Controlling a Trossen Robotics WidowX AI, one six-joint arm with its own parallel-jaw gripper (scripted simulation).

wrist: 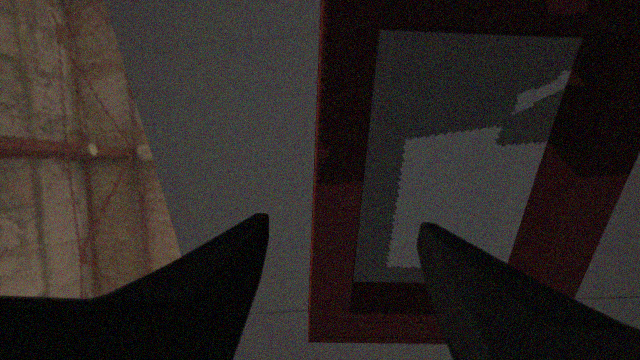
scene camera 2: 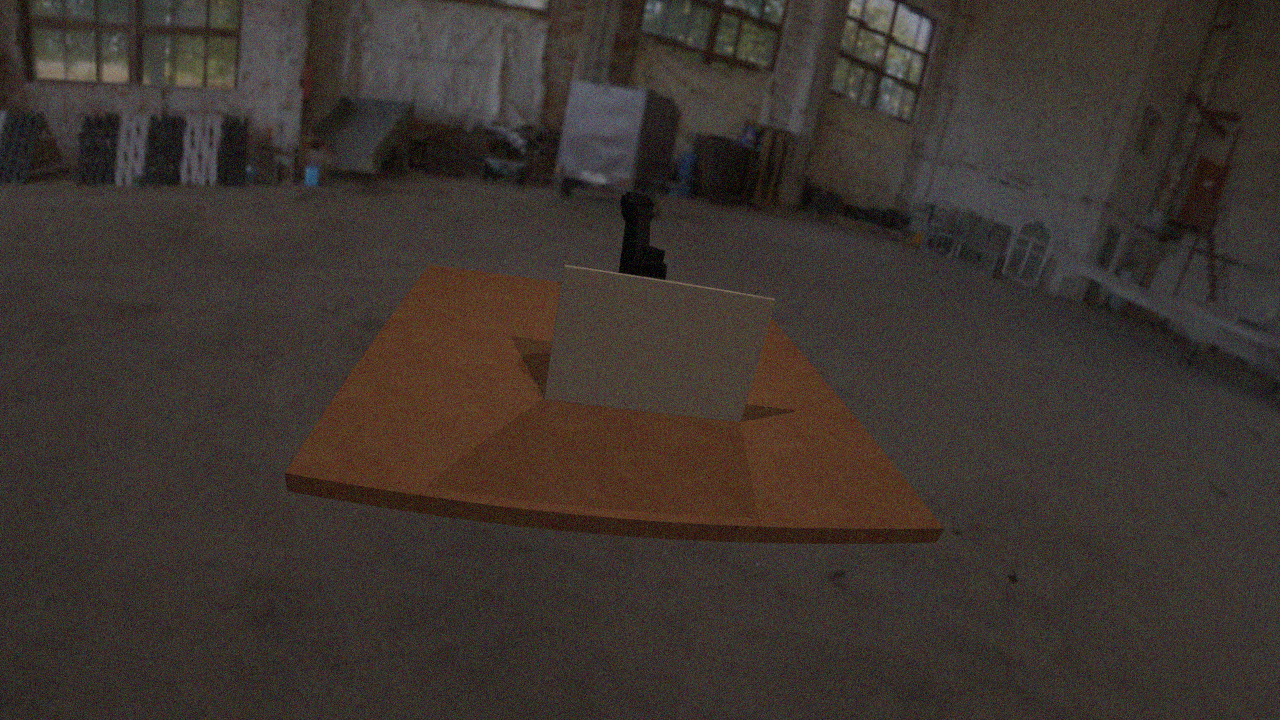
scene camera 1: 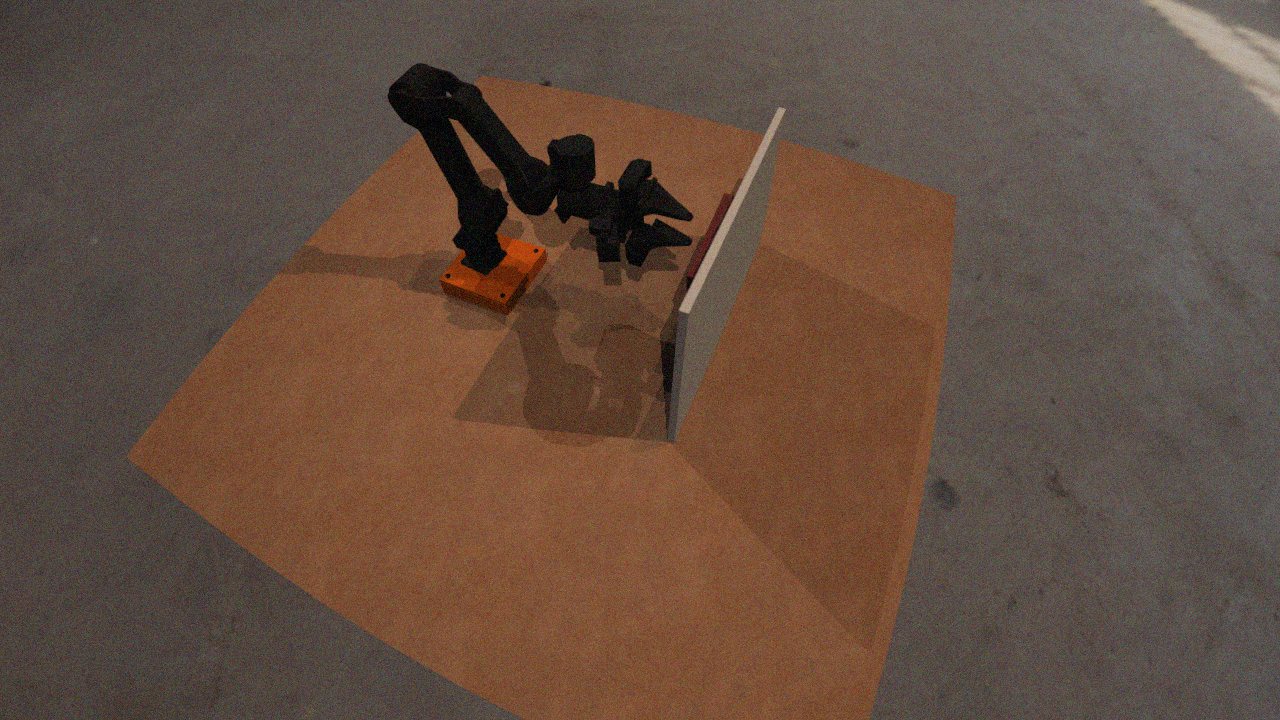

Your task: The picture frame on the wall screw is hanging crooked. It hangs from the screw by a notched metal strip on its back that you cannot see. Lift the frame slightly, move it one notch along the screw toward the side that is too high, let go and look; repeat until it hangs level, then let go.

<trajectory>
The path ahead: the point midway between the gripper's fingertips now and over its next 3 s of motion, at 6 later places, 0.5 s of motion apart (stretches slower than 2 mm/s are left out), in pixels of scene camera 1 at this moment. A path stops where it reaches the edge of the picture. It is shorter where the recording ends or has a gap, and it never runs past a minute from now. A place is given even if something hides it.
The gripper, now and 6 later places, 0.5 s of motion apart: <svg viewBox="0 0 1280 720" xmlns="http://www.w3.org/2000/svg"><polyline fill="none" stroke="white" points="691,230 699,233 714,238 718,238 718,237 718,236 718,235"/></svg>
</trajectory>
